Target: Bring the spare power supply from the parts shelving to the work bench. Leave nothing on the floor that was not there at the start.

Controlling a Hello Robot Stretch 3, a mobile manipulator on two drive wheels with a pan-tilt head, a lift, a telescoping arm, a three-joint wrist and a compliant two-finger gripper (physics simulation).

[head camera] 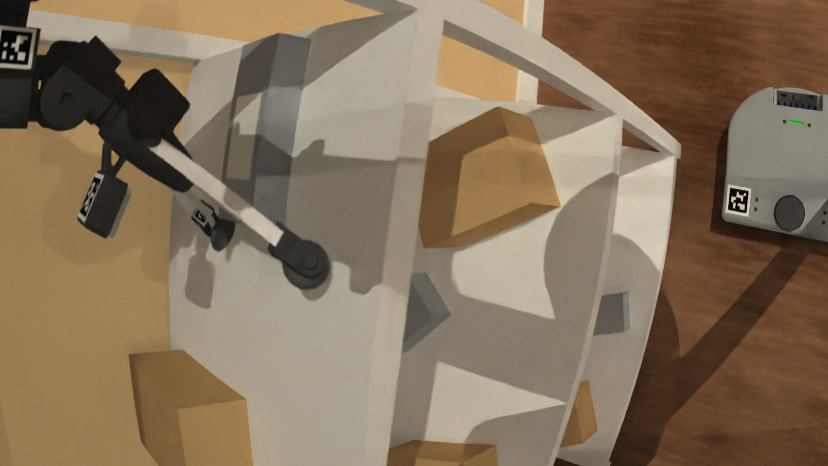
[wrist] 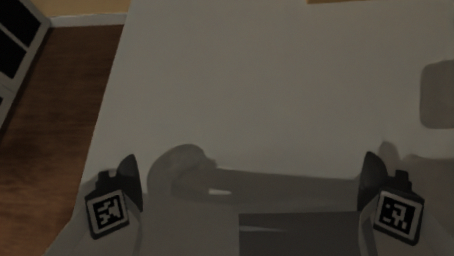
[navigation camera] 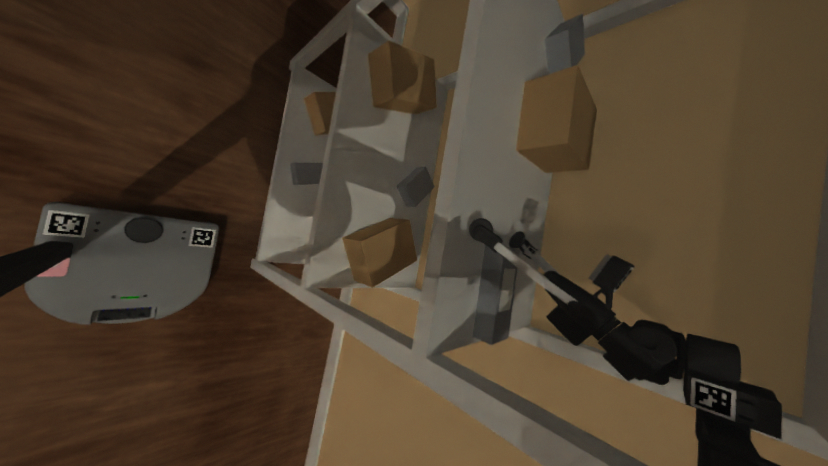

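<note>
The power supply, a long grey box (head camera: pixel 282 109) (navigation camera: pixel 490 306) (wrist: pixel 300 236) with a pale label, lies on the top board of the white parts shelving (head camera: pixel 278 358) (navigation camera: pixel 483 133) (wrist: pixel 225 75), near one end. My gripper (head camera: pixel 264 248) (navigation camera: pixel 499 235) (wrist: pixel 246 174) is open, with its fingers wide apart and nothing between the tips. It is above the top board, at the near end of the box. In the wrist view the box's dark end shows low between the fingers, nearer the right one. One finger hides part of the box in the head view. The work bench does not show.
A cardboard box (head camera: pixel 211 416) (navigation camera: pixel 556 124) stands on the same board, with a small grey box (navigation camera: pixel 564 45) behind it. Cardboard boxes (head camera: pixel 492 167) (navigation camera: pixel 380 251) and small grey boxes stand on lower boards. Shelf end rails flank the arm. My base (head camera: pixel 764 156) (navigation camera: pixel 133 260) is on the wood floor.
</note>
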